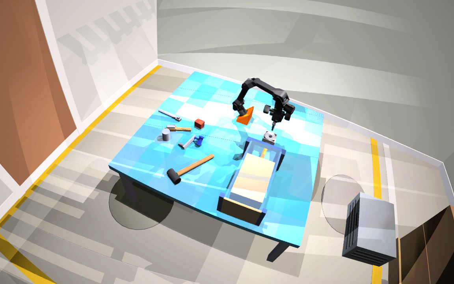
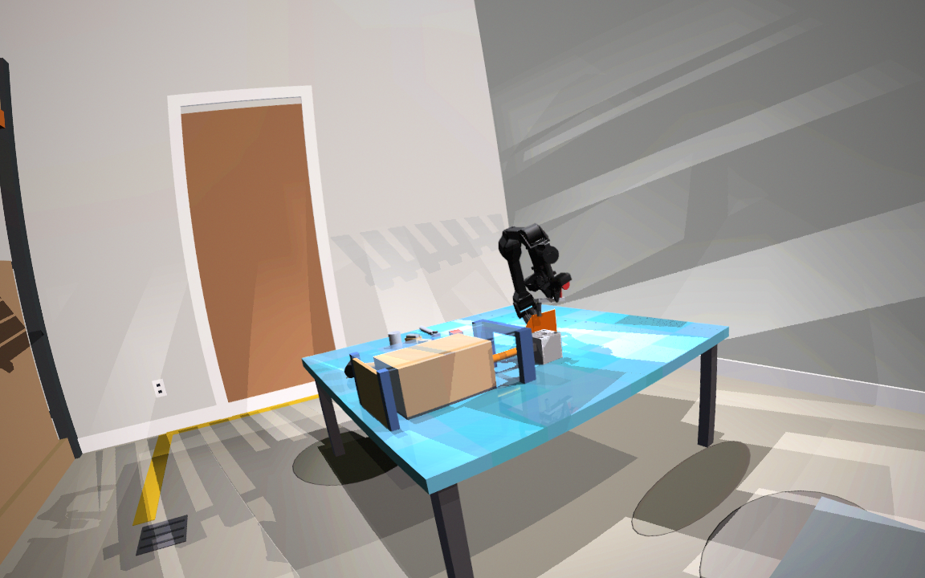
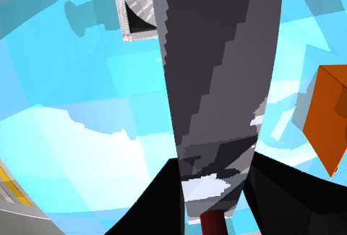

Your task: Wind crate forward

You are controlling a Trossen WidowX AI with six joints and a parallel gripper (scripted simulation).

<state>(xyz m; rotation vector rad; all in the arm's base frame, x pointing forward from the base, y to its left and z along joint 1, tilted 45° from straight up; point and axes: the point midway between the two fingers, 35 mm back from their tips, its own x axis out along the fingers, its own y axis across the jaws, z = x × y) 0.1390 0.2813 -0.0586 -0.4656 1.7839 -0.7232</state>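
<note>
My gripper tip is now 20 mm below the winch handle and 10 mm short of it. Round my gripper tip: clear-panelled cubby: 480 mm ahead, 70 mm below, 20 mm to the right; red knob: 40 mm above, 30 mm behind; grey winch: 150 mm below, 60 mm ahead, 10 mm to the right.
</note>
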